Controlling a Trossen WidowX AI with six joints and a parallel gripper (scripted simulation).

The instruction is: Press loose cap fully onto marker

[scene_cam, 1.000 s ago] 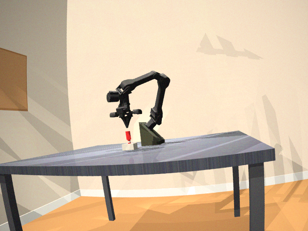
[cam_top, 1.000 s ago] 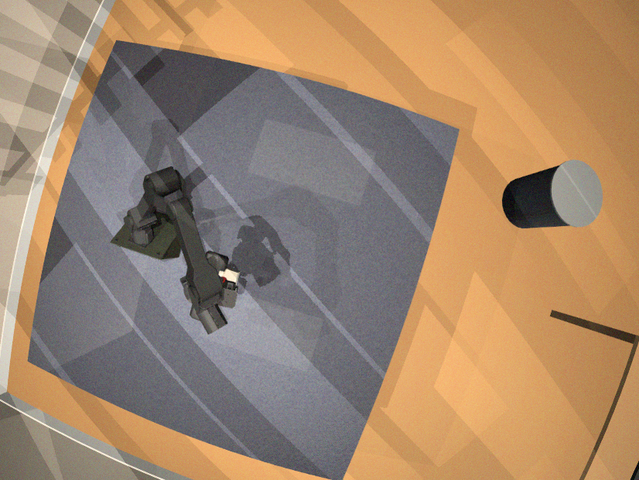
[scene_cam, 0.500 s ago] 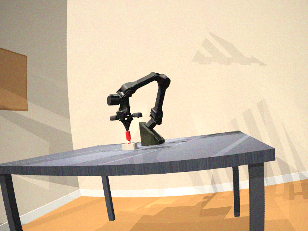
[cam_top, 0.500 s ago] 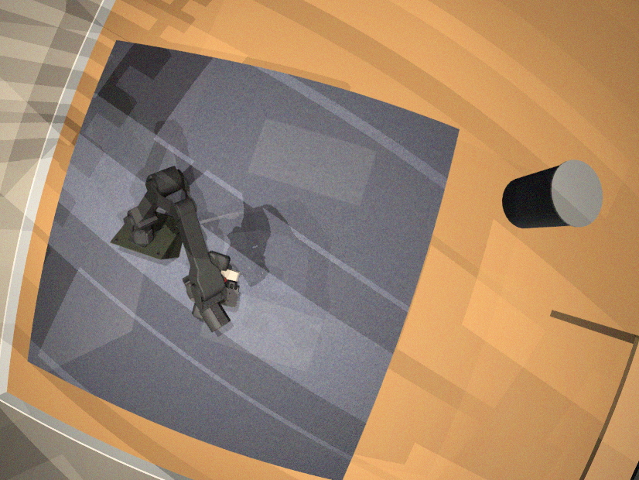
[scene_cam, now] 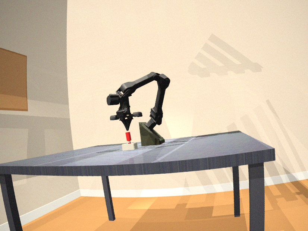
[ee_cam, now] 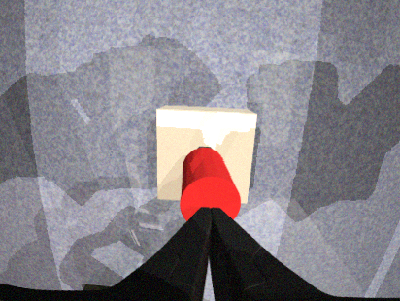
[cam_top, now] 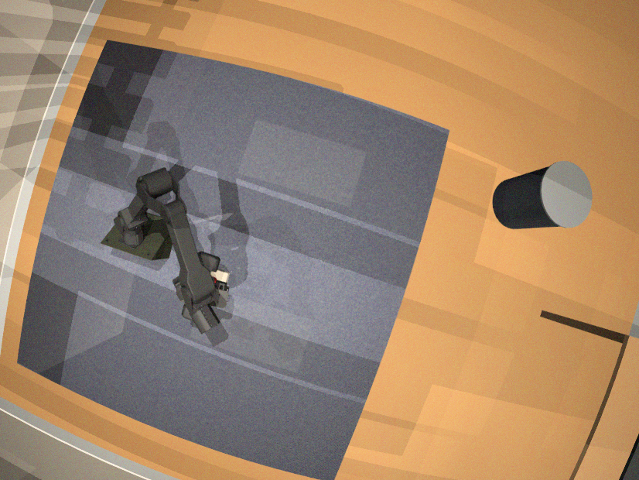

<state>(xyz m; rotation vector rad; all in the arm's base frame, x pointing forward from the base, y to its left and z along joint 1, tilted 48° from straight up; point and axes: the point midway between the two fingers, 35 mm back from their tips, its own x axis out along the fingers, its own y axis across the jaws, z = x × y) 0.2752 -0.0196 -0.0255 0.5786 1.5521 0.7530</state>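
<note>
The red cap is 3 cm below my gripper tip. From my gripper tip the other things lie so: holder block (9 cm below).
</note>
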